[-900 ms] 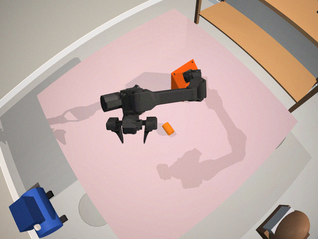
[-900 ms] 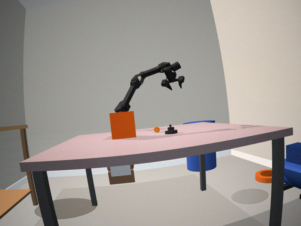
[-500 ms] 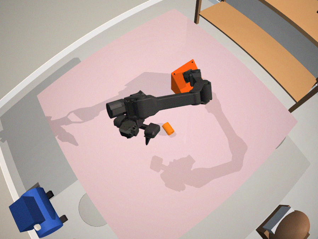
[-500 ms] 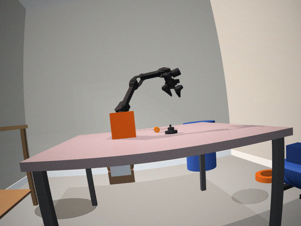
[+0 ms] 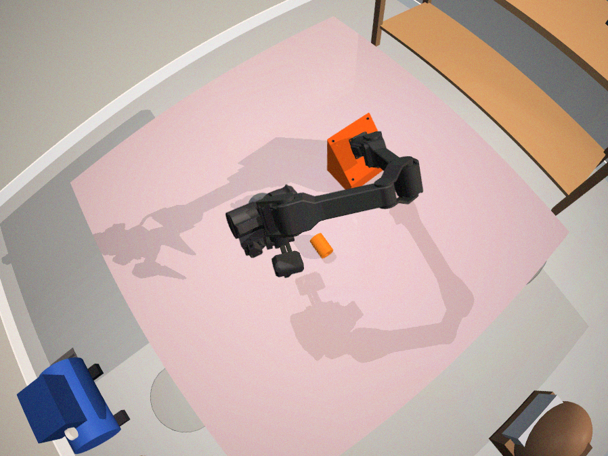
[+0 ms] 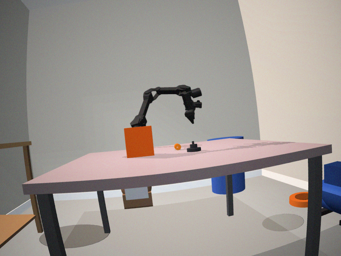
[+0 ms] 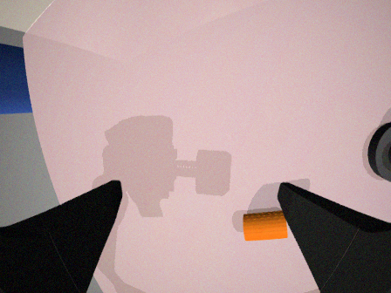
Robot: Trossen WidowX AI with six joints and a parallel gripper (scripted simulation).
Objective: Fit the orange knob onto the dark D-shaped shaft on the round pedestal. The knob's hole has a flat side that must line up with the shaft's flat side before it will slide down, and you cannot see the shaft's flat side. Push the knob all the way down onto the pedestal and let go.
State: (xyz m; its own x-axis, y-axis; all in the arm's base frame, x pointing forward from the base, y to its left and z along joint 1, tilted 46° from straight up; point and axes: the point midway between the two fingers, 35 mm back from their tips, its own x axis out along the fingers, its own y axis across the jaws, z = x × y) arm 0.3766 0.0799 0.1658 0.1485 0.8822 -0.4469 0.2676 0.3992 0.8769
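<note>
The orange knob is 160 mm below my gripper tip, 130 mm behind it and 20 mm to the right of it. Round my gripper tip: pedestal (230 mm to the right, 150 mm below, 50 mm behind).
</note>
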